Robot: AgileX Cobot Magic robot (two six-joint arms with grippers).
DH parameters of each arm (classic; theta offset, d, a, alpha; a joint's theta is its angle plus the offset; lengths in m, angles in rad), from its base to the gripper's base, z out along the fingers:
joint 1: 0 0.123 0 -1.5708
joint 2: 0.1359 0 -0.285 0
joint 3: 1.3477 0 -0.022 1.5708
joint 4: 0 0.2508 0 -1.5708
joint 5: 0 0 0.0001 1.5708
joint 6: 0 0.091 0 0
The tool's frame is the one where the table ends.
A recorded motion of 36 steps. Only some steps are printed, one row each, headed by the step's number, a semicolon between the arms.
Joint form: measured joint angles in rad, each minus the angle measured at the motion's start. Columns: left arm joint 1, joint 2, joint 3, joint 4, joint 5, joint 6; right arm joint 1, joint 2, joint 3, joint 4, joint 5, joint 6.
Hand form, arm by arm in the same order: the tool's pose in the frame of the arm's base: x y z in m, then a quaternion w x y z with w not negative. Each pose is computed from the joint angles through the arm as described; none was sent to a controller.
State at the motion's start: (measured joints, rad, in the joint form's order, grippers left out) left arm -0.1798 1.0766 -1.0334 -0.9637 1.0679 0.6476; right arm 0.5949 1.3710 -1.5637 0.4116 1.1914 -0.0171
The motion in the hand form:
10: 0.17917 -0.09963 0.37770 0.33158 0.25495 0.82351 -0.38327; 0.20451 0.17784 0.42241 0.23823 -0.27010 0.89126 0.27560
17: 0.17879 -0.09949 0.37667 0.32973 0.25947 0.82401 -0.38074; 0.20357 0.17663 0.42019 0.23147 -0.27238 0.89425 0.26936
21: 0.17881 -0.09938 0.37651 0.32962 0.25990 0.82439 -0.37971; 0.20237 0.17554 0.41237 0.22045 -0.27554 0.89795 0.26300
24: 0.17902 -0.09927 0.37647 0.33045 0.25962 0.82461 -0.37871; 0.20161 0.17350 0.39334 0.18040 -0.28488 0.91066 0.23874
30: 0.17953 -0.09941 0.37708 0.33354 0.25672 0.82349 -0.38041; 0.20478 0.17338 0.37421 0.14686 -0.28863 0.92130 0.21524
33: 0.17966 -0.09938 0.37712 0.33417 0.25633 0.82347 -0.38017; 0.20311 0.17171 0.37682 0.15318 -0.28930 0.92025 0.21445
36: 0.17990 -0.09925 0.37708 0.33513 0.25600 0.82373 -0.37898; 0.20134 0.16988 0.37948 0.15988 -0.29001 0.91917 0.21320
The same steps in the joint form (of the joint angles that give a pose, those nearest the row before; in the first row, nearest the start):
10: 0.0000 0.0000 0.0037 0.0021 0.0157 0.0114; 0.0000 -0.0108 0.0460 -0.0130 -0.0112 -0.0075
17: 0.0000 0.0000 0.0055 0.0075 0.0206 0.0177; 0.0000 -0.0127 0.0520 -0.0215 0.0029 -0.0075
21: 0.0000 0.0000 0.0056 0.0098 0.0206 0.0177; 0.0000 -0.0186 0.0837 -0.0248 0.0055 -0.0160
24: 0.0000 0.0000 0.0055 0.0113 0.0184 0.0177; 0.0000 -0.0131 0.1360 -0.0466 0.0465 -0.0278
30: 0.0000 0.0000 0.0056 0.0050 0.0115 0.0177; 0.0000 0.0064 0.1798 -0.0722 0.0658 -0.0336
33: 0.0000 0.0000 0.0056 0.0050 0.0099 0.0177; 0.0000 -0.0034 0.1796 -0.0774 0.0640 -0.0336
36: 0.0000 0.0000 0.0055 0.0068 0.0073 0.0176; 0.0000 -0.0139 0.1795 -0.0837 0.0620 -0.0336

